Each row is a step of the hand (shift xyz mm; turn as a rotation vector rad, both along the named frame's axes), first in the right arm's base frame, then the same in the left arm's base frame.
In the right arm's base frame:
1: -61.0 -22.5 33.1 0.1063 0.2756 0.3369
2: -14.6 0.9 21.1 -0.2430 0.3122 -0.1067
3: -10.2 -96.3 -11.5 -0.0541 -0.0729 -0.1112
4: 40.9 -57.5 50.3 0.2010 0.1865 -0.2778
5: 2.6 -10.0 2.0 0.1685 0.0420 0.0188
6: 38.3 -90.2 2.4 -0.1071 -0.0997 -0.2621
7: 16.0 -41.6 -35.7 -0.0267 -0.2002 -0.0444
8: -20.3 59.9 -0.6 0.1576 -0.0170 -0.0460
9: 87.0 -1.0 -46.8 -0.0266 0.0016 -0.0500
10: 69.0 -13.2 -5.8 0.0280 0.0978 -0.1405
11: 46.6 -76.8 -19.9 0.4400 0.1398 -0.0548
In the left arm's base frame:
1: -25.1 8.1 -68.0 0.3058 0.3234 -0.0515
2: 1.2 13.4 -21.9 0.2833 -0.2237 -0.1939
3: -97.4 -5.3 -0.1 -0.0845 -0.1160 -0.0012
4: -50.4 67.7 19.8 0.1828 -0.1916 0.2868
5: -9.6 3.8 2.0 0.0568 0.0801 0.1445
6: -86.4 26.0 38.3 -0.1259 -0.2722 0.0123
7: -42.5 -22.3 31.0 -0.2043 -0.0320 0.0029
8: 57.9 -14.3 -21.1 -0.0072 0.0222 0.1634
9: 2.9 -8.1 98.4 -0.0040 -0.0564 -0.0043
10: -7.9 23.4 66.0 0.0899 -0.1265 0.0776
11: -73.9 7.7 54.2 0.1711 0.1114 0.4177

